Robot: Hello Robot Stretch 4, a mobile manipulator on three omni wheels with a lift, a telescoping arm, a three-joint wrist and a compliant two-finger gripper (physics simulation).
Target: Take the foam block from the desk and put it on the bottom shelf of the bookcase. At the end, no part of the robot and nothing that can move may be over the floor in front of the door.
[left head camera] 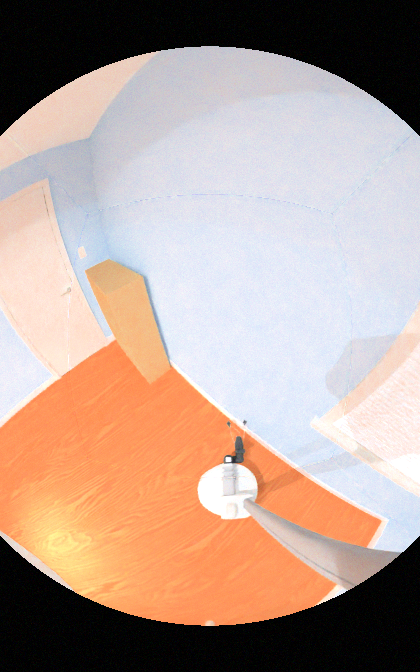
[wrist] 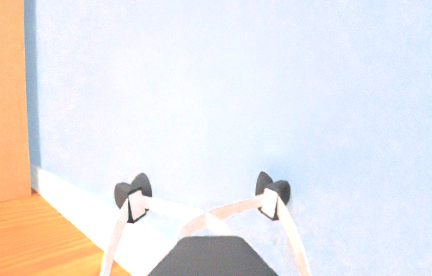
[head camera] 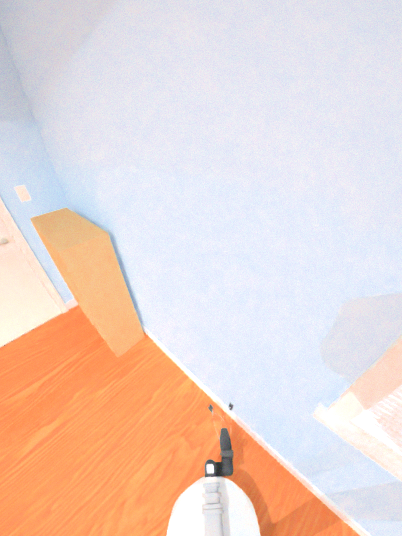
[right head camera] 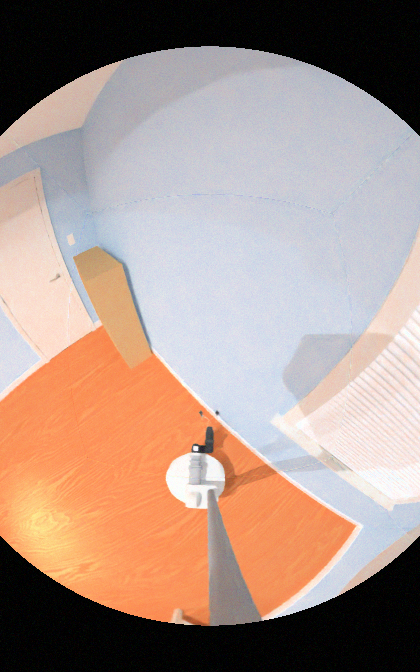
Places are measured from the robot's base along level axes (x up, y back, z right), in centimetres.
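Where they show: gripper, fingertip midpoint: (left head camera: pixel 235 419) (wrist: pixel 202 187) (head camera: pixel 219 402).
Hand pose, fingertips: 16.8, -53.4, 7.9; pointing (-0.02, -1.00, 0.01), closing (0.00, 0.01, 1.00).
Note:
After its pixels a point has its place, as x, y, z.
The wooden bookcase (head camera: pixel 102 290) {67.7, -105.0, -64.9} (left head camera: pixel 134 330) {65.7, -103.2, -66.7} (right head camera: pixel 116 315) stands in the corner at the left, seen from its side, so its shelves are hidden. A strip of its side panel (wrist: pixel 14 100) {30.4, -114.0, -56.1} shows at the left edge of the wrist view. My gripper (head camera: pixel 220 407) {16.8, -53.4, 7.9} (left head camera: pixel 237 423) {16.8, -53.4, 7.9} (right head camera: pixel 209 413) (wrist: pixel 202 187) {16.8, -53.4, 7.9} is open, with bare wall seen between its fingertips. It is to the right of the bookcase, low, near the foot of the blue wall. The foam block and the desk do not show in these views.
The pale door (head camera: pixel 22 280) {51.5, -141.1, -159.3} (left head camera: pixel 45 280) {111.2, -132.2, -168.6} (right head camera: pixel 40 270) is at the left, beyond the bookcase. The blue wall (head camera: pixel 240 250) {123.6, -56.1, 11.5} (wrist: pixel 210 100) {25.5, -58.8, 8.8} with a white baseboard runs in front of me. A window with a sill (head camera: pixel 360 435) {80.5, -20.7, 44.4} (left head camera: pixel 365 452) {80.5, -5.6, 59.2} (right head camera: pixel 335 462) is at the right.

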